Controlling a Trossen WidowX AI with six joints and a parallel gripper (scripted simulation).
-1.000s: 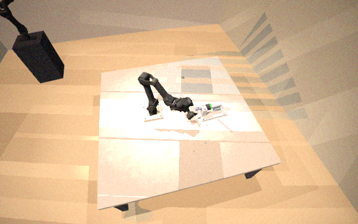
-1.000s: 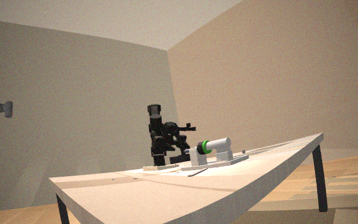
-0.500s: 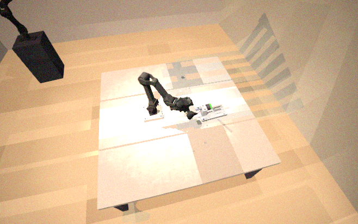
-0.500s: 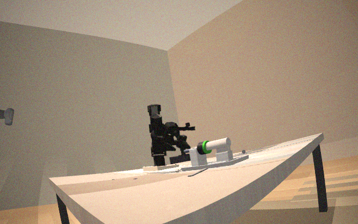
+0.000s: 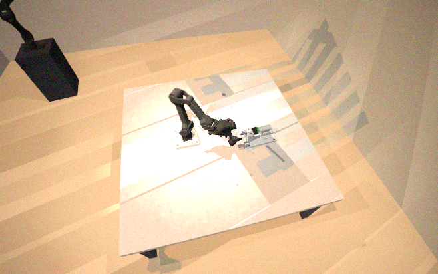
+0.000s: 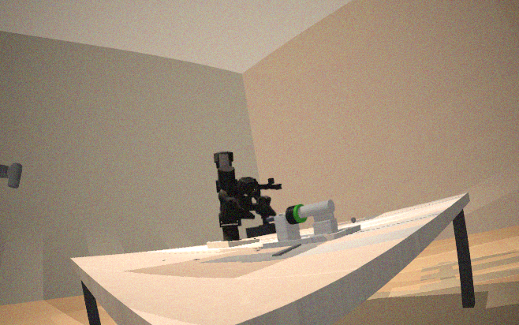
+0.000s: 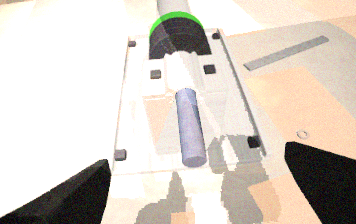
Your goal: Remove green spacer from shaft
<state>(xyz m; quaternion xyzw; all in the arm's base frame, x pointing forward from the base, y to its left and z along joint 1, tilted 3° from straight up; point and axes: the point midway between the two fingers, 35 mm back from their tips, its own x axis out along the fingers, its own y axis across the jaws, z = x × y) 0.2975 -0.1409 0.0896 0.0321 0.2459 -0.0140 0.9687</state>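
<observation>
Now: gripper tip 90 mm short of the pale blue-grey shaft and 10 mm above it. Also, from my gripper tip: thin flat strip (200 mm ahead, 170 mm to the right, 90 mm below); then black spacer (100 mm ahead, 10 mm below); then green spacer (130 mm ahead, 10 mm below).
</observation>
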